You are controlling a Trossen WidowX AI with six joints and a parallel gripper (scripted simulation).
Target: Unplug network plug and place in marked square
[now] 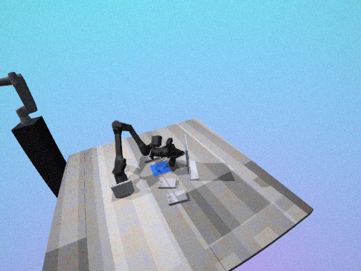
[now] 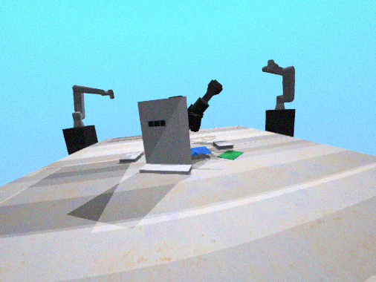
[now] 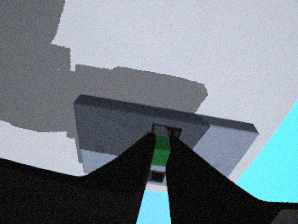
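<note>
My gripper tip is 5 cm above the white upright panel, 2 cm to the left of it and 2 cm short of it. From my gripper tip the other things lie so: blue marked square: 15 cm below, 15 cm behind, 11 cm to the left; green patch: 24 cm to the left, 15 cm below, 5 cm behind.
</note>
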